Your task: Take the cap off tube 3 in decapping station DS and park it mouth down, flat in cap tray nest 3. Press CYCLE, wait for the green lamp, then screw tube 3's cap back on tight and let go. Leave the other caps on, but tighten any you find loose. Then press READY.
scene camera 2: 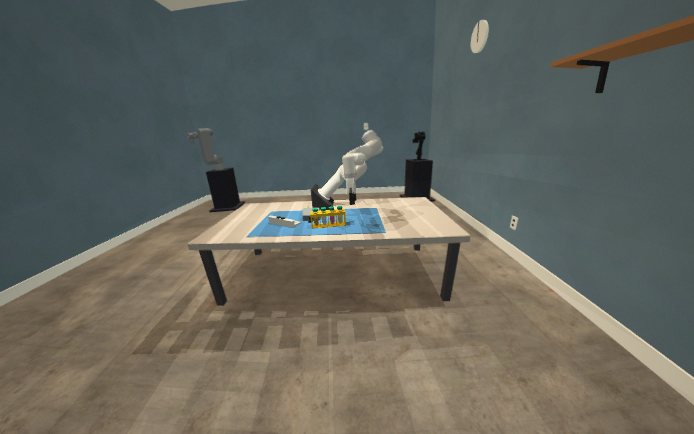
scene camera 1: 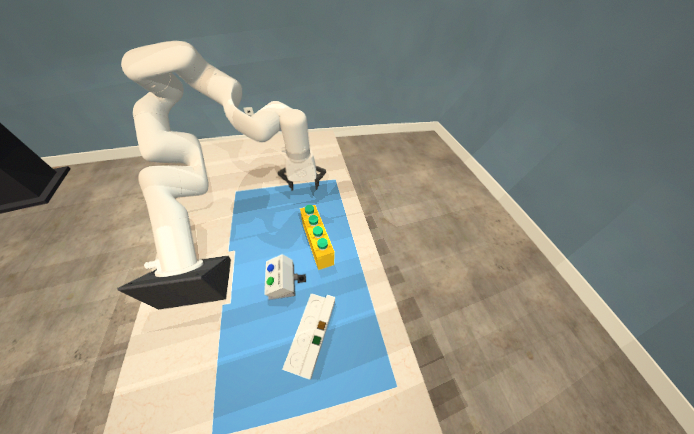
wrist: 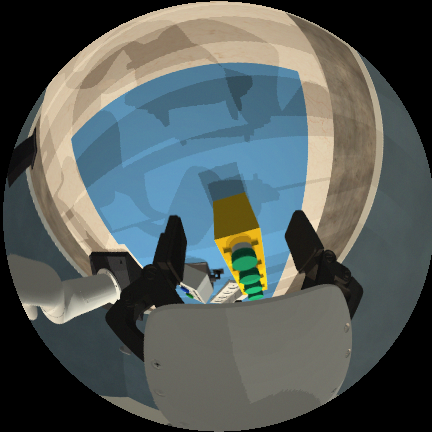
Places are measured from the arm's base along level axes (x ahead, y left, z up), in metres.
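Where they show: gripper, fingertip midpoint: (scene camera 2: 353, 202) (scene camera 1: 304, 187) (wrist: 238, 225); arm's base at its link origin: (scene camera 2: 323, 194) (scene camera 1: 180, 269) (wrist: 108, 285).
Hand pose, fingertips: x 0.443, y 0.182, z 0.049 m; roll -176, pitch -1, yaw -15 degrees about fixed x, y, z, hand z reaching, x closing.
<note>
Things, the pixels of their centre, and the offset from my fingertips. "spot": a spot on its surface instead. Level surfaces: height alone.
- yellow rack at the middle of its body: (wrist: 245, 255) (scene camera 1: 316, 235) (scene camera 2: 328, 217) dx -0.004, dy -0.166, dz -0.092 m
- white tray at the middle of its body: (scene camera 1: 310, 331) (wrist: 228, 297) (scene camera 2: 284, 219) dx -0.110, dy -0.466, dz -0.116 m
- brown square at a spot on its surface: (scene camera 1: 321, 324) spot: dx -0.075, dy -0.465, dz -0.090 m
- dark green square at a spot on its surface: (scene camera 1: 316, 340) spot: dx -0.100, dy -0.500, dz -0.090 m
- white box at the middle of its body: (wrist: 195, 284) (scene camera 1: 279, 276) (scene camera 2: 311, 212) dx -0.162, dy -0.276, dz -0.101 m
- blue button at the middle of its body: (scene camera 1: 271, 268) dx -0.180, dy -0.250, dz -0.079 m
- green button at the middle of its body: (scene camera 1: 270, 281) dx -0.188, dy -0.294, dz -0.079 m
- blue mat at its surface level: dz -0.143 m
- table at its surface level: dz -0.146 m
- small black part at a spot on its surface: (scene camera 1: 300, 277) spot: dx -0.099, dy -0.288, dz -0.131 m
My gripper (scene camera 1: 304, 188) (scene camera 2: 352, 202) (wrist: 238, 225) is open and empty, high above the mat beyond the far end of the yellow rack (scene camera 1: 326, 259) (scene camera 2: 327, 226) (wrist: 234, 223). The rack holds several tubes upright in a row, with green caps (scene camera 1: 317, 231) (wrist: 244, 259) on. Tube numbers and cap tightness cannot be read. A white tray (scene camera 1: 329, 307) (scene camera 2: 284, 221) (wrist: 225, 293) has empty ring-marked nests, a brown square (scene camera 1: 321, 324) and a dark green square (scene camera 1: 316, 340). A white box (scene camera 1: 285, 286) (wrist: 197, 282) bears a blue button (scene camera 1: 270, 267) and a green button (scene camera 1: 269, 280); its labels are unreadable.
The rack, box and tray stand on a blue mat (scene camera 1: 245, 368) (scene camera 2: 365, 225) (wrist: 210, 110) on the table (scene camera 1: 158, 358) (scene camera 2: 424, 225). A small black part (scene camera 1: 300, 277) juts from the box toward the rack. The arm's black base (scene camera 1: 179, 291) stands beside the mat.
</note>
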